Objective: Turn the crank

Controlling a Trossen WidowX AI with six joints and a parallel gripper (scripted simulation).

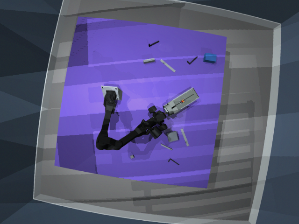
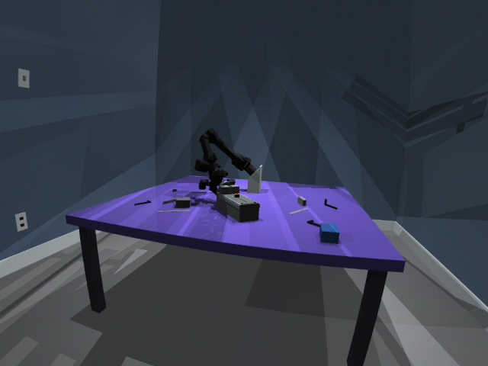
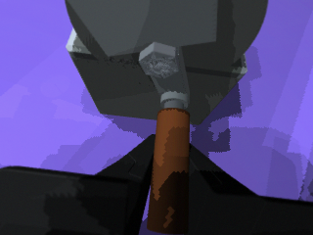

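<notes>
Now: the brown crank handle 1 cm behind my gripper tip, 1 cm to the right of it and 3 cm above it. Also, from my gripper tip: dark L-shaped key: 10 cm ahead, 37 cm to the right, 3 cm below; red pointer: 12 cm ahead, 10 cm to the left, 5 cm above; grey block: 8 cm ahead, 17 cm to the right, 2 cm below.
</notes>
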